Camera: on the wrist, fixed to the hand. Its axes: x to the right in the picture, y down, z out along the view.
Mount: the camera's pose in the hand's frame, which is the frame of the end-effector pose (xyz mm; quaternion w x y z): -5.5 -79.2 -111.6 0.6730 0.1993 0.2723 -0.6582
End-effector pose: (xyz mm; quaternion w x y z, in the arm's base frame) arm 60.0 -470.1 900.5 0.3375 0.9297 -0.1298 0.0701
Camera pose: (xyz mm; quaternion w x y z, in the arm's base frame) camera 72.8 -338.5 936.1 0.1233 0.7593 0.6304 0.1041
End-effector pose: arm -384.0 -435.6 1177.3 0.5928 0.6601 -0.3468 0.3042
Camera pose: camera -321.3 -319.7 1140.1 0.5621 0.7078 0.4231 0.0634
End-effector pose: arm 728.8 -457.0 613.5 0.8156 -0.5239 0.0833 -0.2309
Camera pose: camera 658.9 -572.8 634.9 0.4787 -0.1820 -0.1127 -0.8515
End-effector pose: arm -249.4 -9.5 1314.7 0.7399 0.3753 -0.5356 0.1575
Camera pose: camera -125.9 19.3 1262.9 0.6727 0.7097 0.1194 -0.1721
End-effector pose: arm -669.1 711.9 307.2 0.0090 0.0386 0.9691 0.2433
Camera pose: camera -673.2 589.3 368.2 0.1054 0.6764 -0.7286 0.0248
